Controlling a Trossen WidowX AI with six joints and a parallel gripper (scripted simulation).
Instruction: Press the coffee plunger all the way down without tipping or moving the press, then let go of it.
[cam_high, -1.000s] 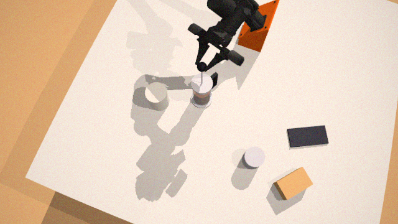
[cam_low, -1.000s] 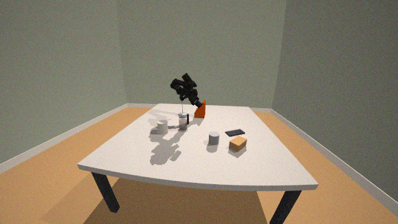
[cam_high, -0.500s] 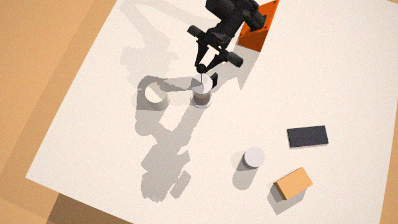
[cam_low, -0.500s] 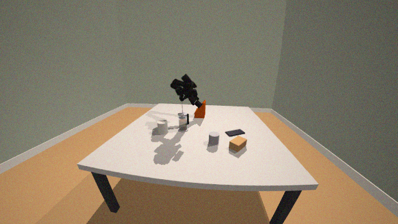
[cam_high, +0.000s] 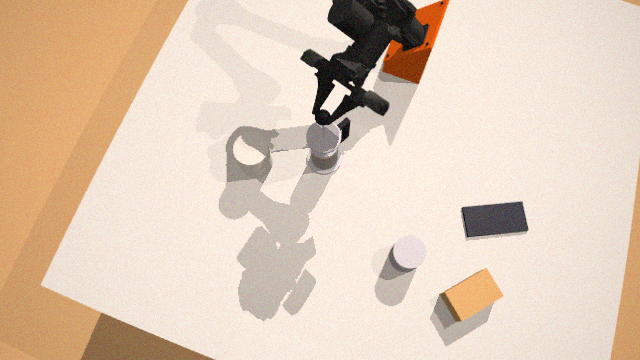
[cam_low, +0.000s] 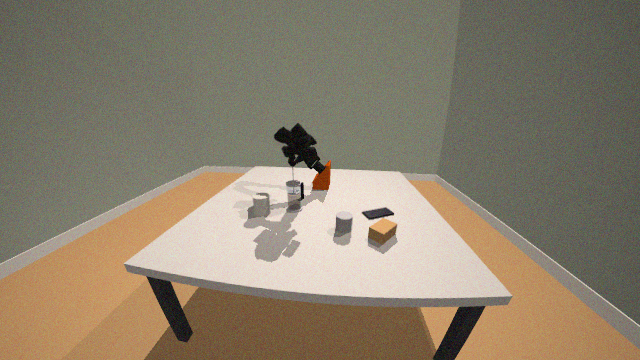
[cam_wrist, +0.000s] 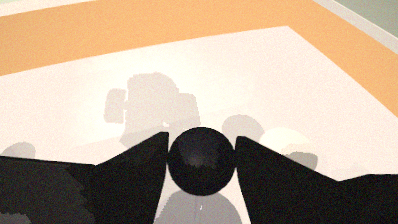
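The glass coffee press lies 3 cm behind my gripper tip, 1 cm to the left of it and 13 cm below it. The rest, counted from my gripper tip: cream mug (5 cm ahead, 15 cm to the right, 20 cm below).
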